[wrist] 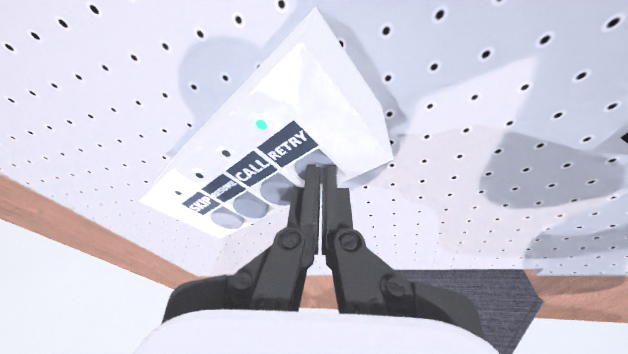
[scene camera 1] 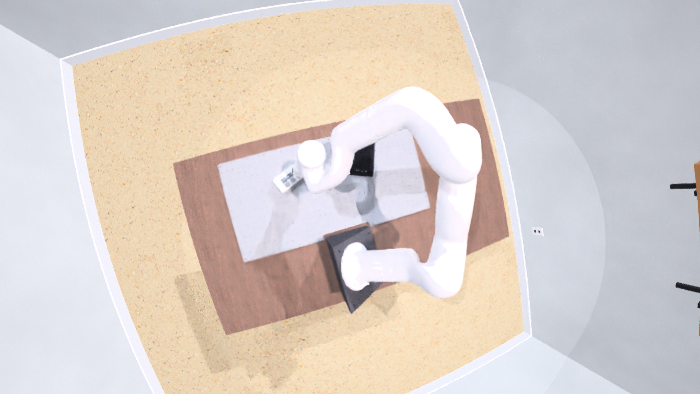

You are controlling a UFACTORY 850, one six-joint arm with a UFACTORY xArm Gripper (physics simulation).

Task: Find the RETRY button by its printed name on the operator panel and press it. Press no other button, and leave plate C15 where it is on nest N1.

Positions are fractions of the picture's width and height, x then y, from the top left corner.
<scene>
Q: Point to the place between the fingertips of my gripper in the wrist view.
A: At 0.51, 0.52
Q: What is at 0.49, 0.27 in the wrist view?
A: A white operator panel.
</scene>
